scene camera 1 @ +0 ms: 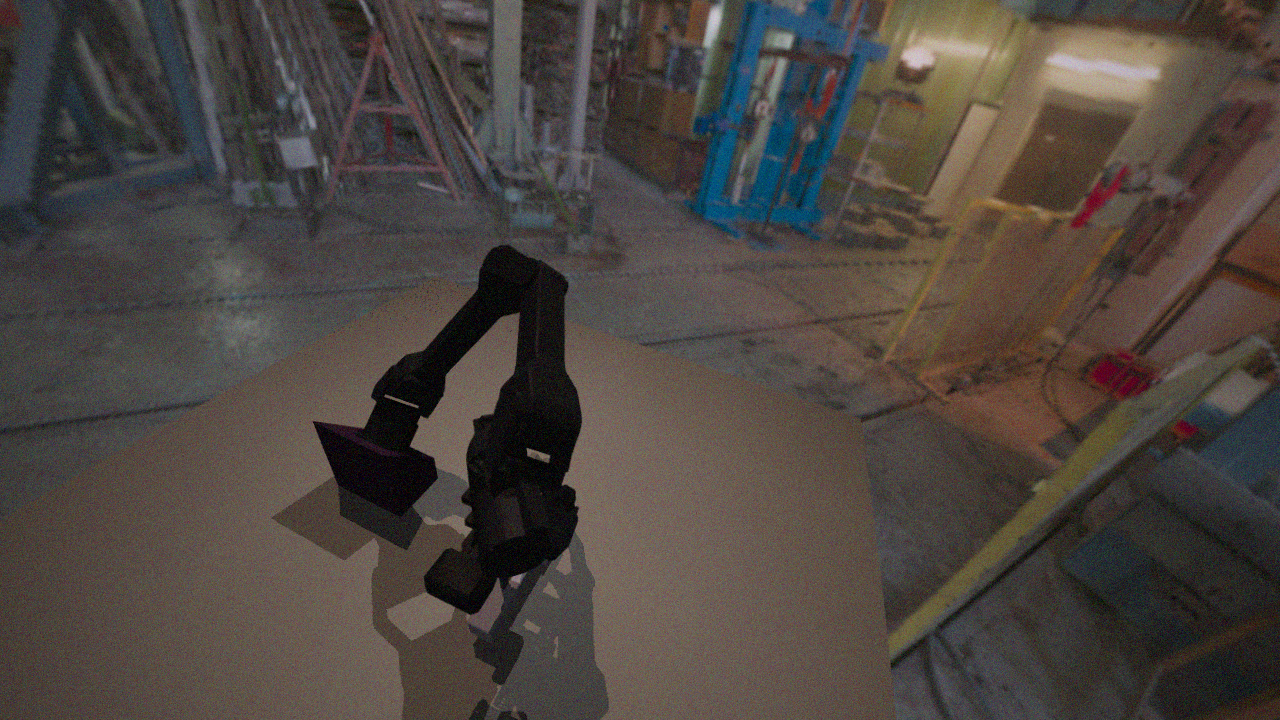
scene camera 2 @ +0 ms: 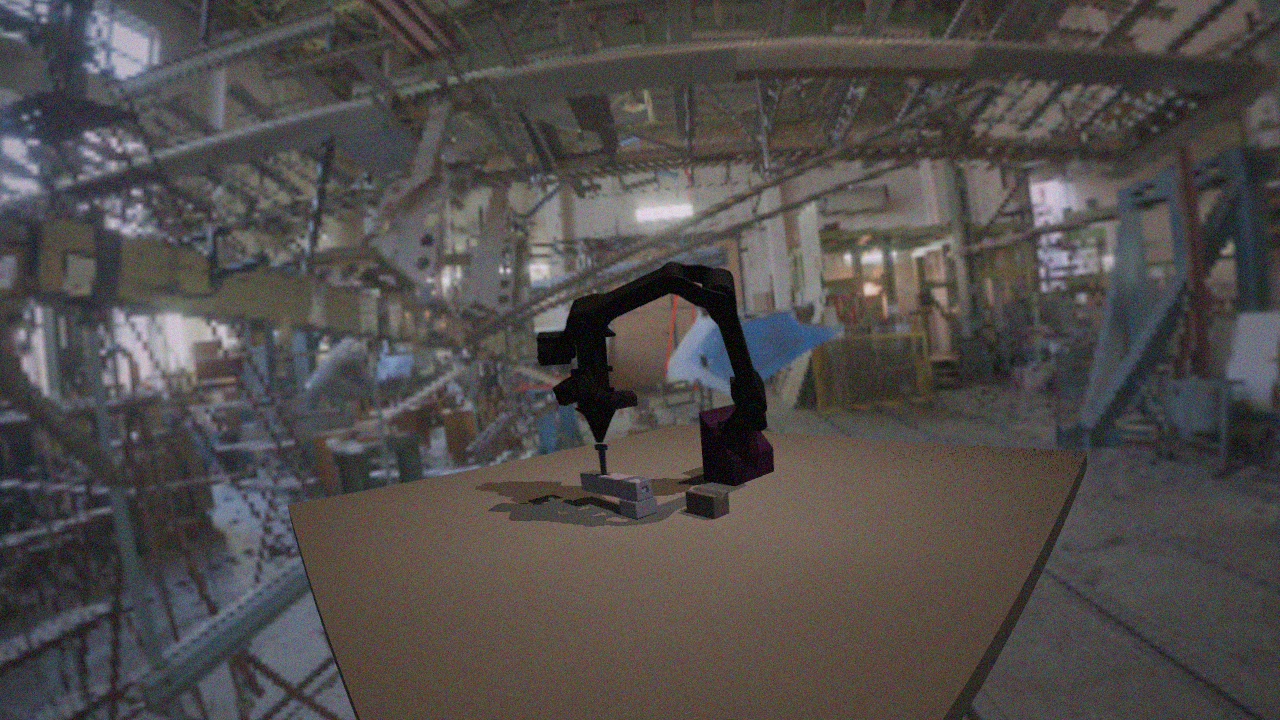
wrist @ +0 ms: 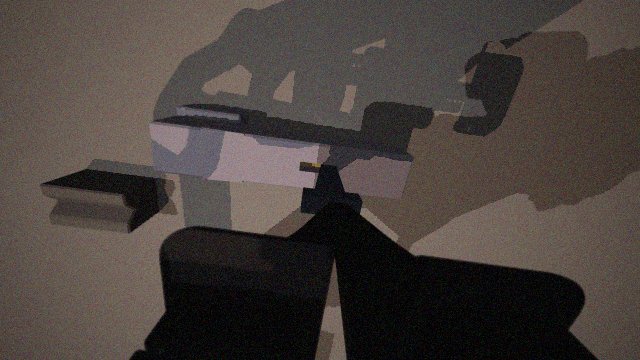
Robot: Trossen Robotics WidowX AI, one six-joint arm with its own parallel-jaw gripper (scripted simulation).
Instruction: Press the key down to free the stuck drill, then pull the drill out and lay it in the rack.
Scene:
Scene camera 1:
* my gripper: 502, 562
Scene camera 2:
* my gripper: 599, 442
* rack: 713, 503
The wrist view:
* my gripper: 336, 211
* dark key: 329, 187
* rack: 93, 199
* light-grey holder block: 215, 143

